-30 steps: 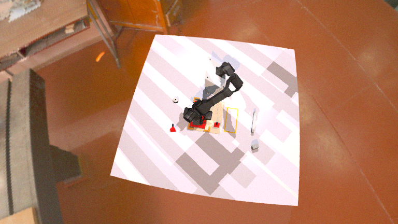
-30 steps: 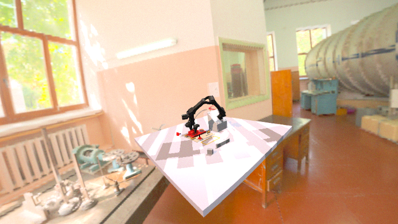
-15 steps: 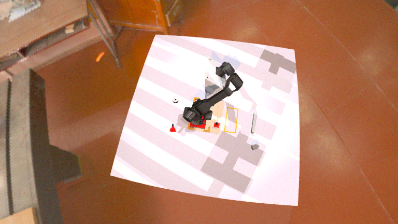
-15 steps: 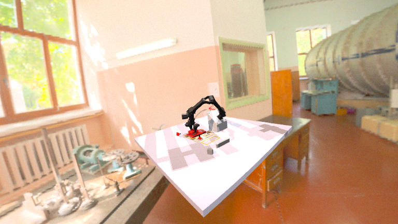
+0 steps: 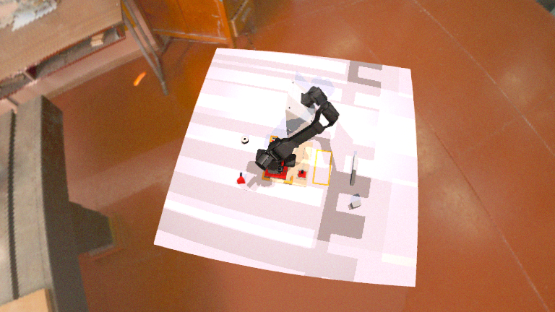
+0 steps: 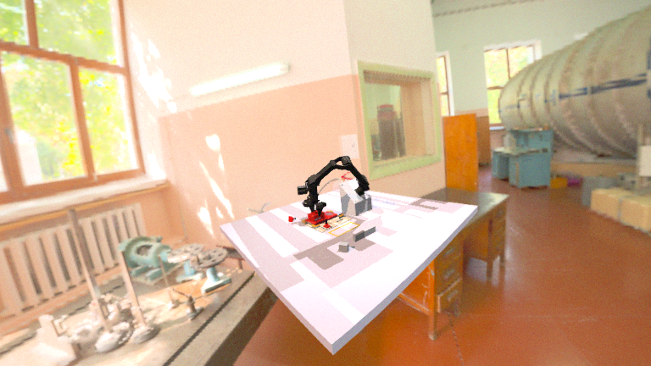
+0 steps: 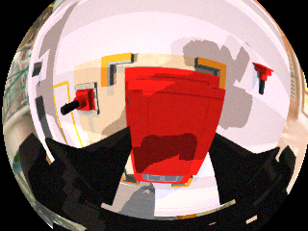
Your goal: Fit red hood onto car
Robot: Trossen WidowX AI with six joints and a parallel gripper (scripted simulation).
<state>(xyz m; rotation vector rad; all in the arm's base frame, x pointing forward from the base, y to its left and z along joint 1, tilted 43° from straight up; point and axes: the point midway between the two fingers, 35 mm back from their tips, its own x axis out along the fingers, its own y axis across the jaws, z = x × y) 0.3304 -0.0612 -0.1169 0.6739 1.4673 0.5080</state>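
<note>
The red hood lies 1 cm above my gripper tip. Round my gripper tip: grey bar: 39 cm to the left, 3 cm below, 1 cm behind; white ring: 19 cm to the right, 15 cm behind, 4 cm below; beige jig: 4 cm to the left, 4 cm below, 4 cm behind.
</note>
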